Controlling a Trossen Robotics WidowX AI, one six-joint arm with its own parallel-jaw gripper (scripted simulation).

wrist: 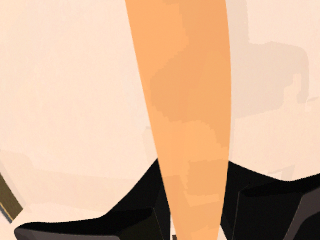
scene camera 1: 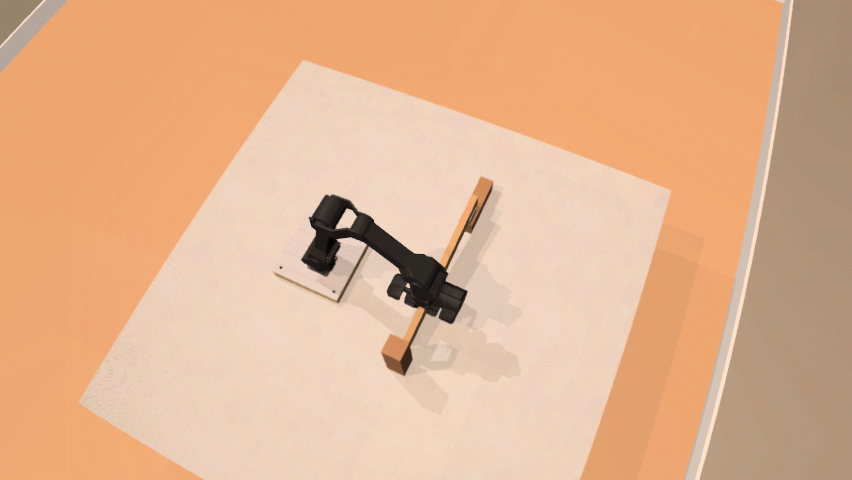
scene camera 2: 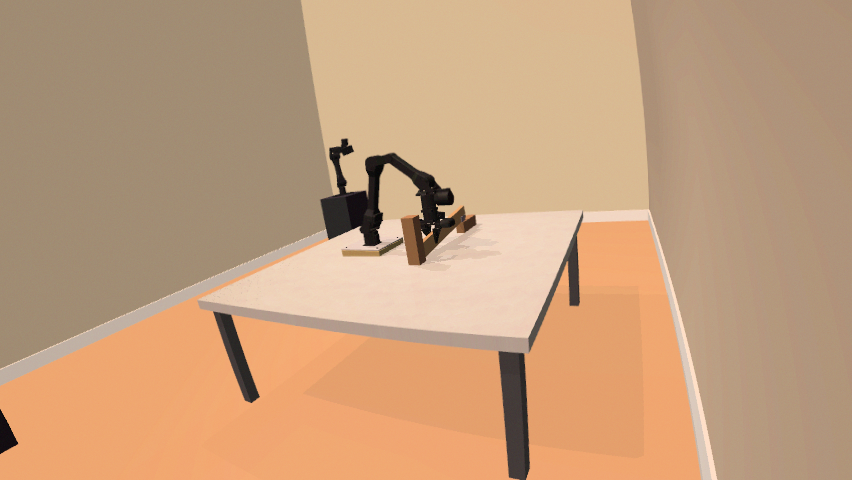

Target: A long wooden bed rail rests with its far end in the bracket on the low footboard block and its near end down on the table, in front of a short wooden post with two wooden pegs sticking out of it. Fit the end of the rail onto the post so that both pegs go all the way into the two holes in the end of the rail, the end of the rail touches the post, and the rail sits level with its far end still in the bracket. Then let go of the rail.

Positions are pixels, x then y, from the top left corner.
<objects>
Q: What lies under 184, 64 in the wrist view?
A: A wooden rail.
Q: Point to a wooden rail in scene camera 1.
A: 473, 202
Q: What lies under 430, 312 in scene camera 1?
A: My gripper.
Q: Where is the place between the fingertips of my gripper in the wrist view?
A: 180, 157
</objects>
